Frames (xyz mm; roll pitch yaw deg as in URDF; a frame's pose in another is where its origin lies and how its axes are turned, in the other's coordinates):
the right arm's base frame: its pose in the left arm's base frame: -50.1 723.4 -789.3 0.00 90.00 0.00
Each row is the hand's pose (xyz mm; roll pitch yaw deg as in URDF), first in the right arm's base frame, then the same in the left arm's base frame.
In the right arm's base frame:
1: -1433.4 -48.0 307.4 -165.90 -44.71 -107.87
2: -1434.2 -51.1 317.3 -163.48 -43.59 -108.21
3: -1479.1 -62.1 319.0 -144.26 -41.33 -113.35
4: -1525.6 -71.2 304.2 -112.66 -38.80 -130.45
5: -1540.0 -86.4 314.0 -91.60 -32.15 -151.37
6: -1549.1 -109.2 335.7 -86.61 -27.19 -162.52
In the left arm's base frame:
1: 257.3 675.4 644.1 91.32 -12.60 -43.87
2: 267.2 672.3 644.9 93.74 -13.08 -44.94
3: 268.9 661.3 689.8 109.83 -17.31 -46.23
4: 254.1 652.2 736.3 129.23 -30.37 -43.42
5: 263.9 637.0 750.7 134.13 -48.00 -37.32
6: 285.6 614.2 759.8 127.96 -58.04 -30.32

